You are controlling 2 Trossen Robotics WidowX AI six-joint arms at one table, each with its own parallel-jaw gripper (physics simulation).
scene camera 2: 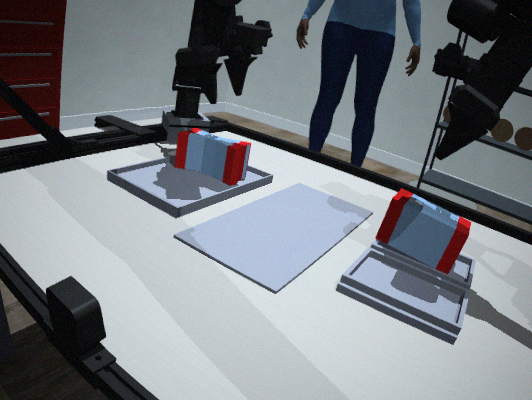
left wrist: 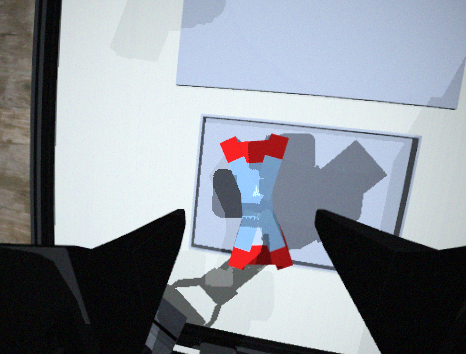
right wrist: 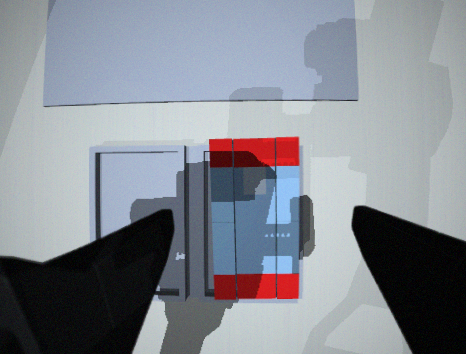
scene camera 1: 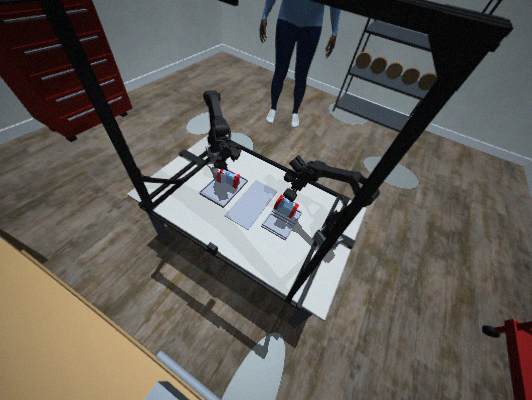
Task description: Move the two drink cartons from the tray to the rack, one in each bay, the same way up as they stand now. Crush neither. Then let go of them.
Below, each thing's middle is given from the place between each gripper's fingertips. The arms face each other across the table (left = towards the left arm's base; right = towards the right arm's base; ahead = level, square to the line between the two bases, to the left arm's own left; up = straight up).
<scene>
I see my right gripper 16 cm to the right of the grey mat (scene camera 2: 271, 241), 16 cm above it and 9 cm past it. The rest, counted from my right hand: grey tray (scene camera 2: 177, 191) 36 cm to the left, 16 cm below, 14 cm behind.
The grey tray is 5 cm behind my left hand and 14 cm below it. Round my left hand: grey mat (1 cm behind, 20 cm to the right, 15 cm below).
</scene>
